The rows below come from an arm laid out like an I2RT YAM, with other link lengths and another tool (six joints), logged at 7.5 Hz.
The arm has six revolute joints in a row. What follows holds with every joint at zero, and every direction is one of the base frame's. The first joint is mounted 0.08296 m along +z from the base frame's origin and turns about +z. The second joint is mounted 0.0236 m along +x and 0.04 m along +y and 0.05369 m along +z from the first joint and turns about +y. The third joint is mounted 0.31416 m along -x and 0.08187 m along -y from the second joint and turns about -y. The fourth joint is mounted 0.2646 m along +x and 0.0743 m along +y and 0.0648 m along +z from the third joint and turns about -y. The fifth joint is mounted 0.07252 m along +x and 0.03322 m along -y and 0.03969 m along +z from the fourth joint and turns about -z. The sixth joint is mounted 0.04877 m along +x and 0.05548 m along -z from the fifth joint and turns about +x. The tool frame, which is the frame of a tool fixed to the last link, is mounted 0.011 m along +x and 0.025 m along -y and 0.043 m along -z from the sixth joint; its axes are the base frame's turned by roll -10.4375, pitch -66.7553 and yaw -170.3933 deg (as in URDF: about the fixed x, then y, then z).
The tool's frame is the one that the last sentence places.
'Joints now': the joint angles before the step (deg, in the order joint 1, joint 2, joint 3, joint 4, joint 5, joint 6). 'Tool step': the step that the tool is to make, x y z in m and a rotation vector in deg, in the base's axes. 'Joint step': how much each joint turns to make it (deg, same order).
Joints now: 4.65 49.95 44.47 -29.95 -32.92 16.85
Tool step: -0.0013 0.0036 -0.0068 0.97 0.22 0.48
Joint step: 0.94 -0.47 -1.74 1.84 -0.19 1.28
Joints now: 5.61 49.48 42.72 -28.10 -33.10 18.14
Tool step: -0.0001 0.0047 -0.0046 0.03 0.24 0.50
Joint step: 1.81 0.02 -1.01 1.30 1.05 0.94
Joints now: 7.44 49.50 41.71 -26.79 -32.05 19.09
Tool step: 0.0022 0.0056 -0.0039 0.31 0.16 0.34
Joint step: 1.88 0.50 -0.83 1.92 1.09 1.34
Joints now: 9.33 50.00 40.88 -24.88 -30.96 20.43
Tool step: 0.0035 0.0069 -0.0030 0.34 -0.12 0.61
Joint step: 2.17 0.81 -0.62 2.27 1.13 1.30
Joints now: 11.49 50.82 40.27 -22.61 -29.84 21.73
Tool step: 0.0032 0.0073 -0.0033 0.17 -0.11 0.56
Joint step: 2.29 0.88 -0.61 2.23 1.38 1.21
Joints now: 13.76 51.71 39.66 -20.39 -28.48 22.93
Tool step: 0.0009 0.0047 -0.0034 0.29 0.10 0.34
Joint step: 1.41 0.40 -0.71 1.52 0.74 0.94
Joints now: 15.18 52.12 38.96 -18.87 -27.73 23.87
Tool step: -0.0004 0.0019 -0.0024 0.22 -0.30 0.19
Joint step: 0.63 -0.17 -0.70 1.05 0.30 0.39
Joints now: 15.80 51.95 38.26 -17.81 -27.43 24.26
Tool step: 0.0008 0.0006 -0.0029 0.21 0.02 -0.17
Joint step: 0.06 0.15 -0.62 0.97 0.09 0.33
